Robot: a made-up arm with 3 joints.
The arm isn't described. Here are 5 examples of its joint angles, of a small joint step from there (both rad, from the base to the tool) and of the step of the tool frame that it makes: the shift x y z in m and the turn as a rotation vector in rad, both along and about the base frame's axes.
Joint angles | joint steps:
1: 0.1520 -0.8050 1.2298 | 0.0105 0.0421 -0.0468
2: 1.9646 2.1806 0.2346 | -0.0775 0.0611 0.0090
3: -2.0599 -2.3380 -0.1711 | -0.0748 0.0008 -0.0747
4: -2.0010 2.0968 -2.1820 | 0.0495 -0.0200 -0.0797
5: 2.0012 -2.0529 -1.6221 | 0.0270 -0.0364 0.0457
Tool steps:
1: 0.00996 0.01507 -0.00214 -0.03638 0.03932 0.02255
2: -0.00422 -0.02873 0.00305 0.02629 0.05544 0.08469
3: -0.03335 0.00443 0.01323 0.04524 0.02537 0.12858
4: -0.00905 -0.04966 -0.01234 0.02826 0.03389 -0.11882
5: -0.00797 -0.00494 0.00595 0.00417 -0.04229 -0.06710
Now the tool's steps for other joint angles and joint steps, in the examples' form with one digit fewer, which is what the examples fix.
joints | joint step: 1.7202 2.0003 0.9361 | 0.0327 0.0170 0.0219
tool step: -0.0021 0.0108 -0.0036 0.0120 0.0152 -0.0129
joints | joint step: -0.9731 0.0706 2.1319 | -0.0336 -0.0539 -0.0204
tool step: 0.0213 -0.0037 0.0124 0.0125 0.0562 0.0327
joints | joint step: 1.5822 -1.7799 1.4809 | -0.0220 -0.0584 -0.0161
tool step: -0.0059 -0.0175 -0.0178 -0.0038 -0.0584 0.0376
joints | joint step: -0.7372 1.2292 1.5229 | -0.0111 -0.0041 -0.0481
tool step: 0.0108 0.0066 0.0004 -0.0079 0.0147 -0.0342
